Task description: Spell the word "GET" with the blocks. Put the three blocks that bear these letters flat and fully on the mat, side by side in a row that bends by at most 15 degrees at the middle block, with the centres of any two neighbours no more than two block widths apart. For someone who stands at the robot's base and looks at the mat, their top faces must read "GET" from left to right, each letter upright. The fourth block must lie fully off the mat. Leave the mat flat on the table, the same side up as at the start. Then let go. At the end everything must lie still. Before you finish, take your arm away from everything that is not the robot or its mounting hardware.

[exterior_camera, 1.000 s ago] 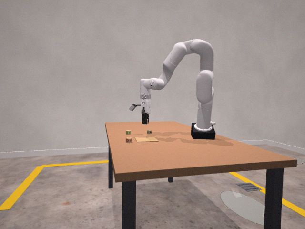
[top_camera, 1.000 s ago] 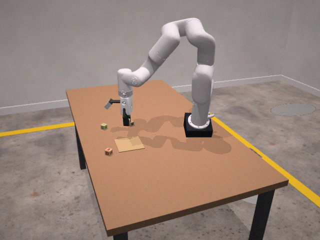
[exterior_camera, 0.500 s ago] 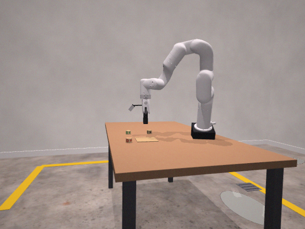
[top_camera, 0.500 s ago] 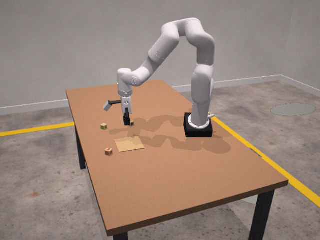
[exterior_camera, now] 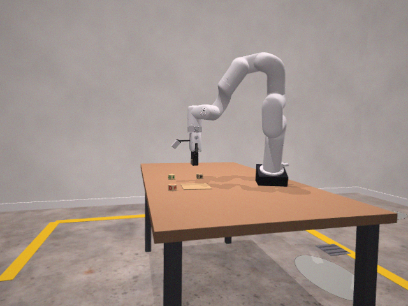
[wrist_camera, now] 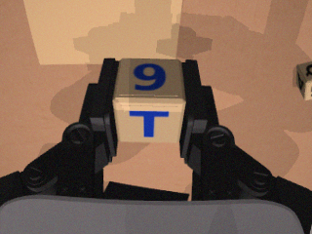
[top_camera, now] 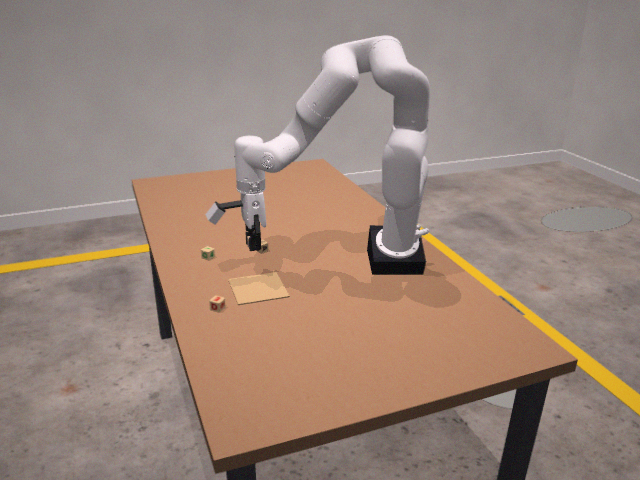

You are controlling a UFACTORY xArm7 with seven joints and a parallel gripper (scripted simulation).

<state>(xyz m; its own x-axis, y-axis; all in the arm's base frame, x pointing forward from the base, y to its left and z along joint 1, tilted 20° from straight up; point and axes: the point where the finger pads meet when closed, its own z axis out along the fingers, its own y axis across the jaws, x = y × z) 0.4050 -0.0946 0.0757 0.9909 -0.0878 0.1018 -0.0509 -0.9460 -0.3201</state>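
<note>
The tan mat lies 50 mm to the left of my hand and 120 mm below it. Also, from my hand: green-lettered block: 90 mm ahead, 190 mm to the right, 110 mm below; black-lettered block: 80 mm behind, 170 mm to the right, 110 mm below; red-lettered block: 130 mm ahead, 110 mm to the left, 110 mm below.
</note>
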